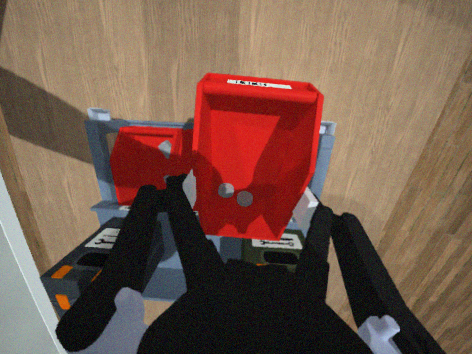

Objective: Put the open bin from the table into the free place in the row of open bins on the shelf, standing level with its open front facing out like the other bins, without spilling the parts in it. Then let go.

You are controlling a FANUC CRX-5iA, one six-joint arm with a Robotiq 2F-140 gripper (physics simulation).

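Observation:
My gripper is shut on a red open bin, with one finger pad at each side wall. Two small round grey parts lie inside the bin, between the fingers. A white label strip shows on the bin's far edge. The bin hangs over the blue-grey shelf and hides much of its right part. Another red open bin stands on the shelf to the left, with grey parts partly visible in it. The held bin hides whether there is a free place beneath it.
A dark case with orange latches is at the lower left, partly behind the left finger. A green case with a white label is just below the held bin. A pale panel runs along the lower left edge. Wooden floor surrounds the shelf.

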